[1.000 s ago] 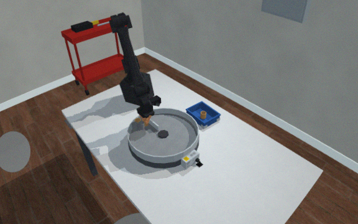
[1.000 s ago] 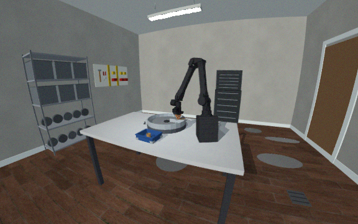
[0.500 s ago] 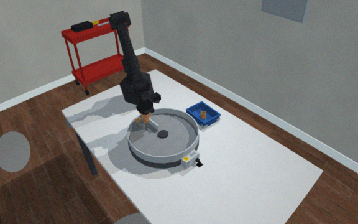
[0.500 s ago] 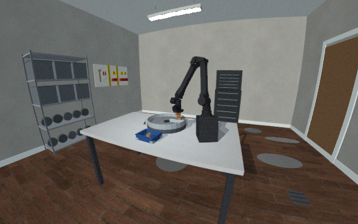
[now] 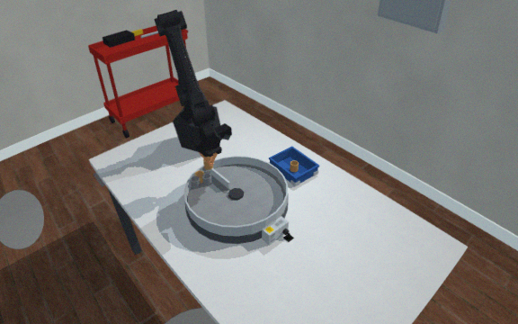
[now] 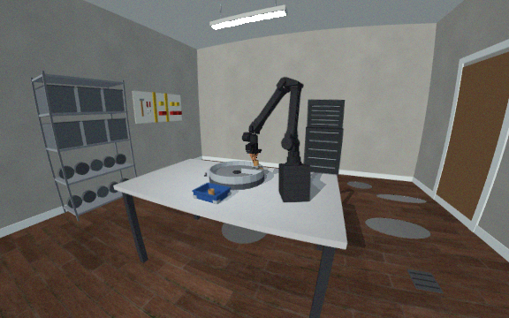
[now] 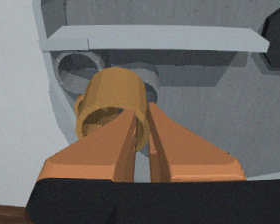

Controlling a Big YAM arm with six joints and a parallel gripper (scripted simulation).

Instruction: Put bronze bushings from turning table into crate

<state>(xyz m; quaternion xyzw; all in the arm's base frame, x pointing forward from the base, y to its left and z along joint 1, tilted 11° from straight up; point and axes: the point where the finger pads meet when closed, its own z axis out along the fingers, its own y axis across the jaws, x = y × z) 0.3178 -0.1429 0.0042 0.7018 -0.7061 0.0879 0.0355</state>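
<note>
The crate is 15 cm ahead of my hand, 36 cm to the left of it and 13 cm below it. From my hand the other things lie so: grey turning table 14 cm ahead, 2 cm to the left, 10 cm below.
</note>
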